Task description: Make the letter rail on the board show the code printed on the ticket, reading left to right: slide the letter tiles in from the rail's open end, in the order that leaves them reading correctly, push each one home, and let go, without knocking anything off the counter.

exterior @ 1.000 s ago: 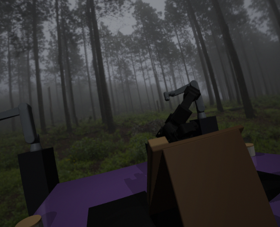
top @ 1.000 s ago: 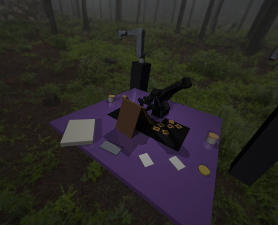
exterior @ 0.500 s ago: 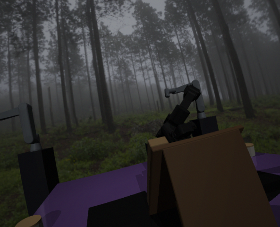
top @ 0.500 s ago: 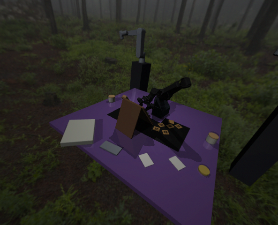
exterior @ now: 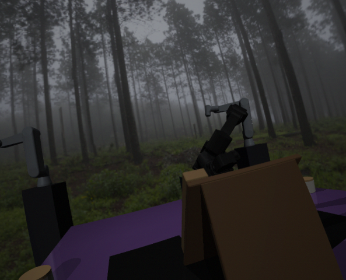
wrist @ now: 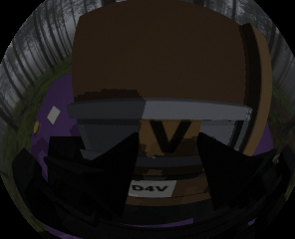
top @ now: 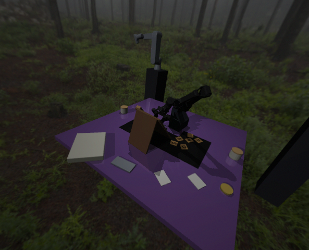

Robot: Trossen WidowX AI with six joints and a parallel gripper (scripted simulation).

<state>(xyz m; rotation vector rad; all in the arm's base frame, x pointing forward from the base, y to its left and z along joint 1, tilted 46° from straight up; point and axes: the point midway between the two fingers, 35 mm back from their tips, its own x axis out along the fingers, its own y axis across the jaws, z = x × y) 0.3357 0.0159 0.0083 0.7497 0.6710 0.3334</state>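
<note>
Right now the white ticket is 9 cm below my gripper tip, 6 cm behind it and 2 cm to the left of it. Also, from my gripper tip: black mat 17 cm below, 16 cm behind, 1 cm to the left; then grey card 36 cm ahead, 16 cm below, 6 cm to the left; then tan letter tile marked v right at my gripper tip.
</note>
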